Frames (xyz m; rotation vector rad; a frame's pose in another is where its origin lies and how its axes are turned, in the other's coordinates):
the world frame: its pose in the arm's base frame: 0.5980 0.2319 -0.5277 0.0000 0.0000 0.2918
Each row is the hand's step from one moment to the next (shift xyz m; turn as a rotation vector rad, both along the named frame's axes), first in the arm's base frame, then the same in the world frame.
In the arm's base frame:
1: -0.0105 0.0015 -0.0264 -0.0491 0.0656 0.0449
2: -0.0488 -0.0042 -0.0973 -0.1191 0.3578 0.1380
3: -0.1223 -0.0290 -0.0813 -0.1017 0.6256 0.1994
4: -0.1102 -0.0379 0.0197 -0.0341 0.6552 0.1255
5: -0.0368 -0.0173 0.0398 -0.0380 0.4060 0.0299
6: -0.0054 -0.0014 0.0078 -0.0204 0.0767 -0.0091
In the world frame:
1: -0.0096 0.0045 -0.0264 -0.0282 0.0770 0.0449
2: -0.0479 0.0100 -0.0973 -0.0111 0.3769 0.1380
3: -0.1255 0.0074 -0.0813 0.0826 0.6284 0.1994
4: -0.1164 -0.0046 0.0197 0.1558 0.6373 0.1255
5: -0.0402 -0.0060 0.0398 0.0804 0.3998 0.0299
6: -0.0056 0.0002 0.0078 0.0025 0.0793 -0.0091

